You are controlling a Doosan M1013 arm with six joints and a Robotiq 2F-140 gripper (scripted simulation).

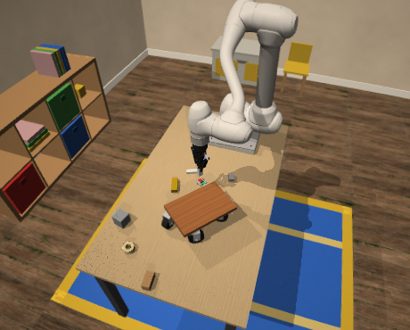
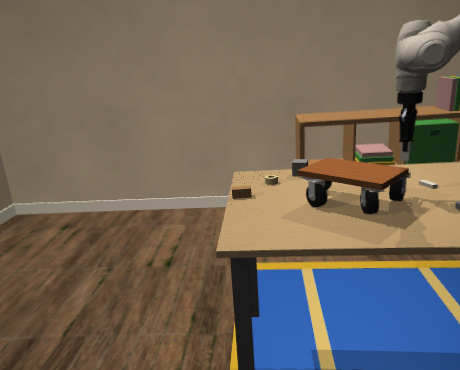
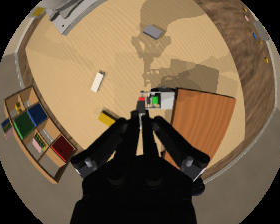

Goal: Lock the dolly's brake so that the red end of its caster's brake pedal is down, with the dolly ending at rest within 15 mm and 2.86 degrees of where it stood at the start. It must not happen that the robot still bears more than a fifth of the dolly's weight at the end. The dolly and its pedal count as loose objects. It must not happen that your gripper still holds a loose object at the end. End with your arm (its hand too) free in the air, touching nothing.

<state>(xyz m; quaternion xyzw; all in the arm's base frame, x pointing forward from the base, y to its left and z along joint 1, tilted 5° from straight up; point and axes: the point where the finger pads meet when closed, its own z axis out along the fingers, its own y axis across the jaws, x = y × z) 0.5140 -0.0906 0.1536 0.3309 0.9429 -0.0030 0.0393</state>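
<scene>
The brake pedal is 8 cm below my hand, 1 cm to the left of it and 1 cm ahead of it. Also, from my hand: white bar: 16 cm below, 13 cm behind, 8 cm to the right; then small grey block: 16 cm to the left, 15 cm below, 13 cm behind; then yellow block: 15 cm to the right, 15 cm below.
</scene>
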